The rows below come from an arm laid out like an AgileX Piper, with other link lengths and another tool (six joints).
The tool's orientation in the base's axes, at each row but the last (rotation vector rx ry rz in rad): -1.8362 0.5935 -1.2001; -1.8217 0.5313 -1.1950; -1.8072 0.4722 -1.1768; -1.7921 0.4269 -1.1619
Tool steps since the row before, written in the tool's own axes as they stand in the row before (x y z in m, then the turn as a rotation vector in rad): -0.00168 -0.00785 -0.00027 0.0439 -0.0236 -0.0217; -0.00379 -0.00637 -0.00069 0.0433 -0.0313 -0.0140; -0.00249 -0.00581 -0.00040 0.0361 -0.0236 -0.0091; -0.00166 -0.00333 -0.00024 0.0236 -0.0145 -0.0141
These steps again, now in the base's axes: -0.00140 0.00534 0.00583 -0.0021 -0.0288 0.0460; -0.00298 0.00585 0.00351 0.0037 -0.0210 0.0510; -0.00239 0.00460 0.00363 0.0057 -0.0176 0.0400; -0.00164 0.00272 0.00195 -0.0030 -0.0161 0.0264
